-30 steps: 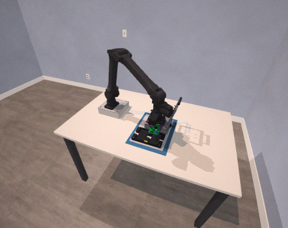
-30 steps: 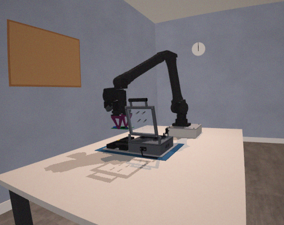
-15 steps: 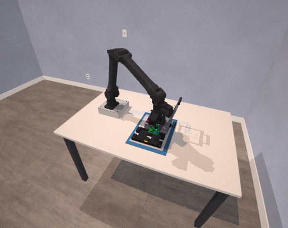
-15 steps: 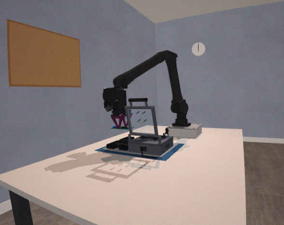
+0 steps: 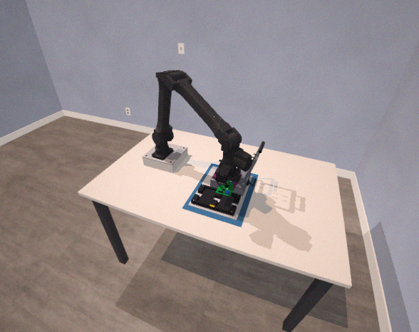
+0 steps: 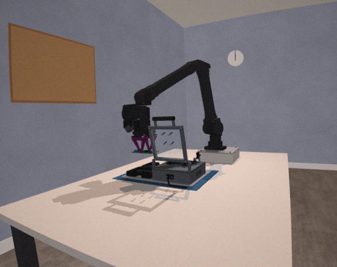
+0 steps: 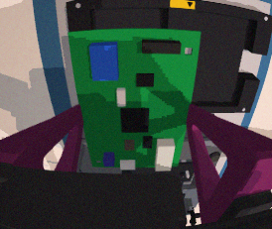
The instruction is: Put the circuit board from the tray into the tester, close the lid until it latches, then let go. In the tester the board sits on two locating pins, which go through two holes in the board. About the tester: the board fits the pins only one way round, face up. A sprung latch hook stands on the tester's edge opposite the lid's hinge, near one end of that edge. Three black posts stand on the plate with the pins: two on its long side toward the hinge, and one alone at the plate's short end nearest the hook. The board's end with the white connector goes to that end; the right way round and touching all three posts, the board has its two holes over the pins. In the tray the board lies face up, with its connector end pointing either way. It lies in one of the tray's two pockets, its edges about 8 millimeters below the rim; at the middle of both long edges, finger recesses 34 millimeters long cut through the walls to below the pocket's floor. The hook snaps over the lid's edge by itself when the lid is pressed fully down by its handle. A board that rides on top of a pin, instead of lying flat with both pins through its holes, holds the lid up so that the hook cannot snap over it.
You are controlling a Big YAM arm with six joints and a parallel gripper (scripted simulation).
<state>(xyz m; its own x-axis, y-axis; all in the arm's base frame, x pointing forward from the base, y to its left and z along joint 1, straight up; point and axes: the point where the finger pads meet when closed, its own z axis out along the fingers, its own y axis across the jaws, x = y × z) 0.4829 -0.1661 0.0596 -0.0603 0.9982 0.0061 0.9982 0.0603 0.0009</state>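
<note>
Right now the green circuit board is right at my hand. From my hand the other things lie so: clear lid (8 cm ahead, 17 cm to the left, 6 cm above); then small latch hook (11 cm behind, 22 cm to the left, 3 cm below).
</note>
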